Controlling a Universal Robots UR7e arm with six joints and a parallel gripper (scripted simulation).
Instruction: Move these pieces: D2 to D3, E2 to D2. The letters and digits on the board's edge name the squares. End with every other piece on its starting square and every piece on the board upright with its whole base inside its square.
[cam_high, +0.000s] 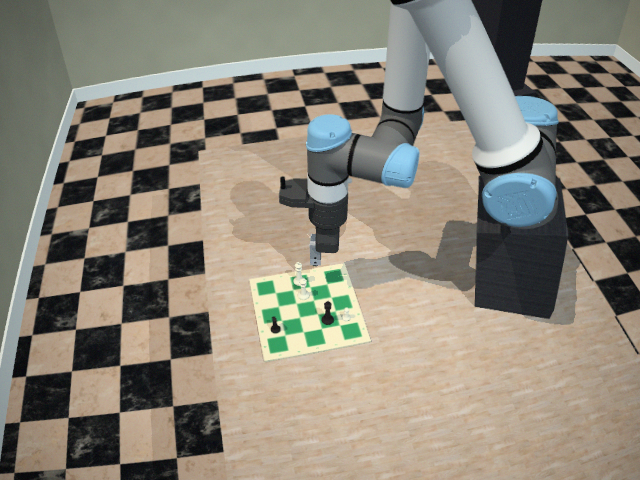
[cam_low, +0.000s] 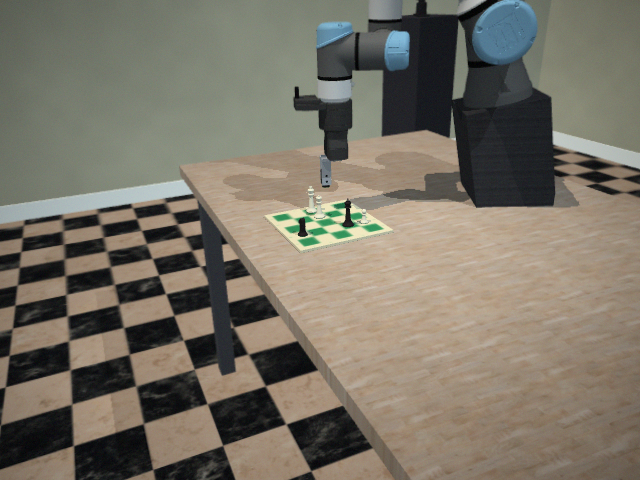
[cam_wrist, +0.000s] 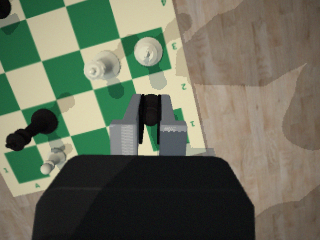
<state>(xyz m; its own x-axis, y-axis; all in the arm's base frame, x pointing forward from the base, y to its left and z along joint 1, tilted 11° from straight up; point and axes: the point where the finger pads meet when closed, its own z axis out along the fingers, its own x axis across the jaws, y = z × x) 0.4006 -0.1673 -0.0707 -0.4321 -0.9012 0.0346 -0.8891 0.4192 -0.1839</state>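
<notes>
The tall white piece is 30 mm ahead of my hand, 10 mm to the right of it and 50 mm below it. Also, from my hand: black pawn: 10 mm below; then green-and-cream board: 50 mm ahead, 60 mm to the left, 90 mm below; then small white piece: 20 mm behind, 120 mm to the left, 70 mm below.
</notes>
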